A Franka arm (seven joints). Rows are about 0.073 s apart.
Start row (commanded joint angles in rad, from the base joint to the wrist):
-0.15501 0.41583 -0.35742 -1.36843 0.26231 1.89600 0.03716
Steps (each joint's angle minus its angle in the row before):
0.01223 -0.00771 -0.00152 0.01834 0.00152 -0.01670 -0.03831
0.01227 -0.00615 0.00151 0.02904 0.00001 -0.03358 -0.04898
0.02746 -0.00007 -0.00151 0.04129 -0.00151 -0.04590 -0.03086
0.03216 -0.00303 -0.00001 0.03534 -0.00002 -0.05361 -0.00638
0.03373 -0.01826 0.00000 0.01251 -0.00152 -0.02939 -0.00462
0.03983 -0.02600 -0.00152 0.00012 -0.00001 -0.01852 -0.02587
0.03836 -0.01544 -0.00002 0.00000 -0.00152 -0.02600 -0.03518
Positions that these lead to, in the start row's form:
-0.14278 0.40812 -0.35894 -1.35009 0.26383 1.87930 -0.00115
-0.13051 0.40197 -0.35743 -1.32105 0.26384 1.84572 -0.05013
-0.10305 0.40190 -0.35894 -1.27976 0.26233 1.79982 -0.08099
-0.07089 0.39887 -0.35895 -1.24442 0.26231 1.74621 -0.08737
-0.03716 0.38061 -0.35895 -1.23191 0.26079 1.71682 -0.09199
0.00267 0.35461 -0.36047 -1.23179 0.26078 1.69830 -0.11786
0.04103 0.33917 -0.36049 -1.23179 0.25926 1.67230 -0.15304

